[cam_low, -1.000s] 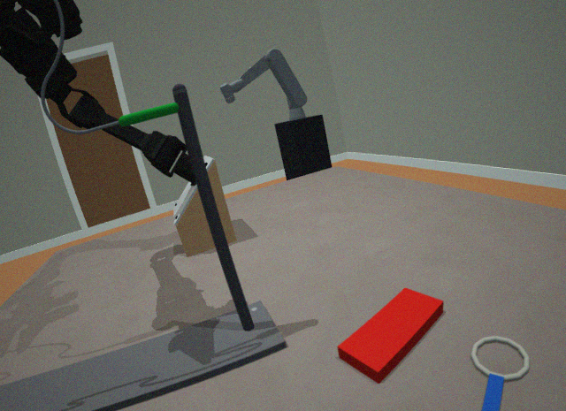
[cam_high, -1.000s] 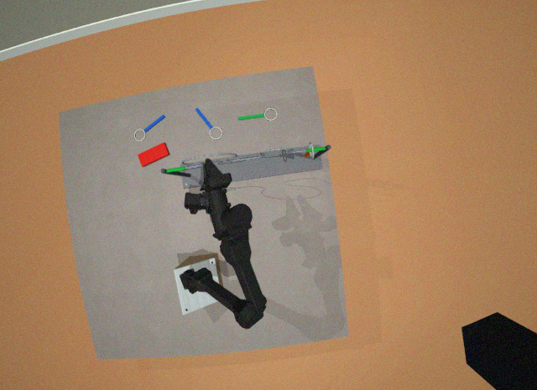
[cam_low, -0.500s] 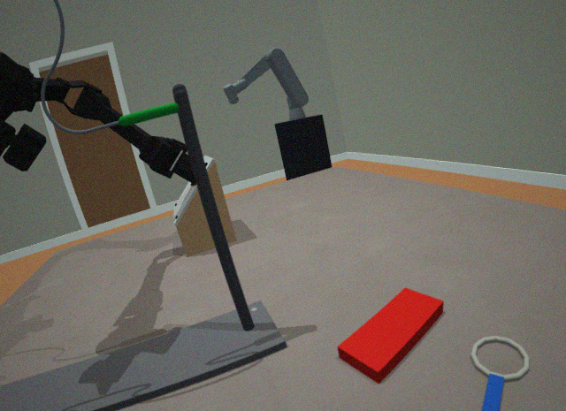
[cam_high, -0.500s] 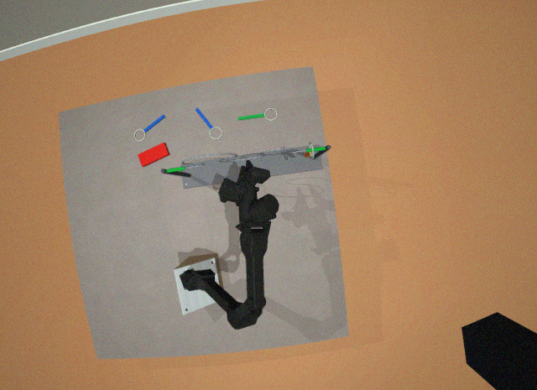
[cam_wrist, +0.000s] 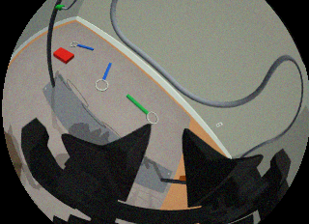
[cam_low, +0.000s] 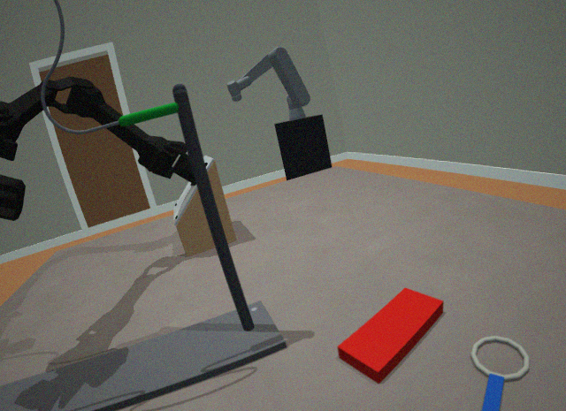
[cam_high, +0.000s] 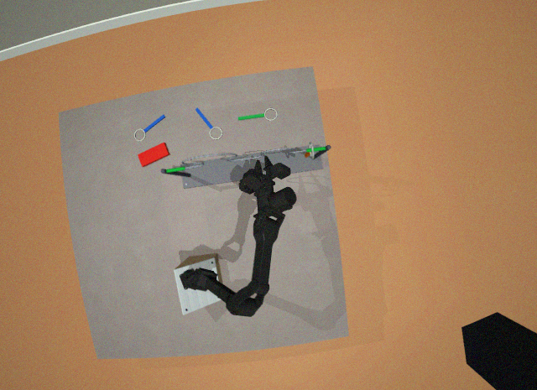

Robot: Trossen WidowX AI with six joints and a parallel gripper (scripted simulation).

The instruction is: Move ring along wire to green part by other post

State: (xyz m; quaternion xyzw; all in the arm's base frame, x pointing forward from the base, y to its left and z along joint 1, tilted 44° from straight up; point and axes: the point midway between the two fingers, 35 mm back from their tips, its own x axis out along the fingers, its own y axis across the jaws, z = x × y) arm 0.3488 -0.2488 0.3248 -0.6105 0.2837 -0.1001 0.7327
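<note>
My gripper tip is 17 cm to the left of the ring with orange handle, 2 cm past it and 2 cm above it. The rest, counted from my gripper tip: green-handled ring (27 cm below, 22 cm ahead, 5 cm to the right); red block (48 cm to the left, 27 cm below, 19 cm ahead).
</note>
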